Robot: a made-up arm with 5 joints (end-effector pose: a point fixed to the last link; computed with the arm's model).
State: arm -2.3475 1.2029 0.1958 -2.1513 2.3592
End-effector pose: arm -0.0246 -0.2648 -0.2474 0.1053 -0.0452 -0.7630 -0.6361
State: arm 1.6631 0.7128 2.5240 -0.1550 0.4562
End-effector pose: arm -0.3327 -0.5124 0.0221 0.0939 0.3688 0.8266 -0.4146
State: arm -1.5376 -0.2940 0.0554 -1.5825 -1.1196
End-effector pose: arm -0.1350 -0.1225 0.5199 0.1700 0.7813 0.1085 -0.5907
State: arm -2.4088 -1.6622 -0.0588 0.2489 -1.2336
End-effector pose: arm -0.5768 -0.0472 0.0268 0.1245 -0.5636 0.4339 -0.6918
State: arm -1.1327 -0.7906 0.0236 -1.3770 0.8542
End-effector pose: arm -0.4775 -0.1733 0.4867 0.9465 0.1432 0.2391 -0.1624
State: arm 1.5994 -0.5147 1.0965 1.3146 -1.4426
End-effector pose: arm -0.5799 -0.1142 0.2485 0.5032 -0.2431 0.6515 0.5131
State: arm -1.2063 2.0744 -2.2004 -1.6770 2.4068
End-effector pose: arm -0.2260 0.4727 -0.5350 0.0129 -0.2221 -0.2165 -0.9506
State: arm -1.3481 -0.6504 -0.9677 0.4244 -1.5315
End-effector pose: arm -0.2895 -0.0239 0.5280 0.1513 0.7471 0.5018 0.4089
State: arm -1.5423 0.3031 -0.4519 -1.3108 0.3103
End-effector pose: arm -0.0110 -0.1596 0.3635 0.6127 0.3012 0.6805 -0.2660
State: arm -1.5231 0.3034 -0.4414 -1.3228 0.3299
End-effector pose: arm -0.0125 -0.1599 0.3679 0.6147 0.2884 0.6815 -0.2730
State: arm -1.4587 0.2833 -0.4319 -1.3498 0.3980
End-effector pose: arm -0.0156 -0.1564 0.3858 0.6321 0.2444 0.6805 -0.2788
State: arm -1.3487 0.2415 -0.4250 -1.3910 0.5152
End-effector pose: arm -0.0191 -0.1448 0.4180 0.6587 0.1662 0.6773 -0.2826
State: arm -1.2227 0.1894 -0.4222 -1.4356 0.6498
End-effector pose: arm -0.0208 -0.1235 0.4552 0.6796 0.0727 0.6726 -0.2838
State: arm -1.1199 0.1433 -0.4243 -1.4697 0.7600
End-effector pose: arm -0.0204 -0.0991 0.4846 0.6888 -0.0065 0.6677 -0.2822
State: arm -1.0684 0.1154 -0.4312 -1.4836 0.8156
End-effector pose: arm -0.0192 -0.0834 0.4988 0.6925 -0.0483 0.6640 -0.2779
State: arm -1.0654 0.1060 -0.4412 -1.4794 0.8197
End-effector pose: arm -0.0180 -0.0803 0.5001 0.6968 -0.0538 0.6617 -0.2716
